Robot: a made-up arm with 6 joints.
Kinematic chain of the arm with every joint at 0, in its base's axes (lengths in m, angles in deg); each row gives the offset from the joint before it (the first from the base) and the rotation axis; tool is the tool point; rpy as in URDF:
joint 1: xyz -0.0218 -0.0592 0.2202 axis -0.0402 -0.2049 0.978
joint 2: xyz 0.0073 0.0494 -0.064 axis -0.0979 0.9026 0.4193
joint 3: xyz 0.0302 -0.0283 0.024 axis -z
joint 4: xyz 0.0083 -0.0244 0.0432 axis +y
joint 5: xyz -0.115 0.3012 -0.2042 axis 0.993 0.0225 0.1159
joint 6: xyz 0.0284 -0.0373 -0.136 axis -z
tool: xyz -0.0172 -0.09 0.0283 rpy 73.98 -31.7 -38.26
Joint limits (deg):
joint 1: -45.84..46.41
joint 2: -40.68..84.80
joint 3: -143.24..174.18
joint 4: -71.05..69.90
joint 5: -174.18..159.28
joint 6: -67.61..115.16
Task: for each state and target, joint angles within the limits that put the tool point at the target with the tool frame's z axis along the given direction. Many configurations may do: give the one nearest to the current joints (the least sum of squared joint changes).
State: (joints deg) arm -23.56 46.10 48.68 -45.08 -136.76 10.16
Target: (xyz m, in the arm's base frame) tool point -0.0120 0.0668 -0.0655 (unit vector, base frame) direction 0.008 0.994 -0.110
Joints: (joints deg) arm -39.07 84.80 84.19 -53.86 -104.13 -8.27
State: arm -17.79 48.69 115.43 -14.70 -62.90 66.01
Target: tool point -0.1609 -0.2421 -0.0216 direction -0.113 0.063 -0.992
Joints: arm -21.02 47.92 144.75 -58.39 -30.56 58.37
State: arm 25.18 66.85 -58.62 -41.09 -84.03 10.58
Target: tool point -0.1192 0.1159 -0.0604 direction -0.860 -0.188 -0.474
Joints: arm 14.38 45.35 -15.49 -68.96 -53.63 55.18
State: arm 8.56 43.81 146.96 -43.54 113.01 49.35
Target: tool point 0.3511 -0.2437 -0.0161 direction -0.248 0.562 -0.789
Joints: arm 34.02 5.38 148.00 -57.00 128.12 62.57
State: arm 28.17 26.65 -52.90 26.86 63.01 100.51
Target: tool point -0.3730 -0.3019 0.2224 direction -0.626 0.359 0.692
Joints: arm 38.00 -0.14 -42.70 68.56 24.51 96.53
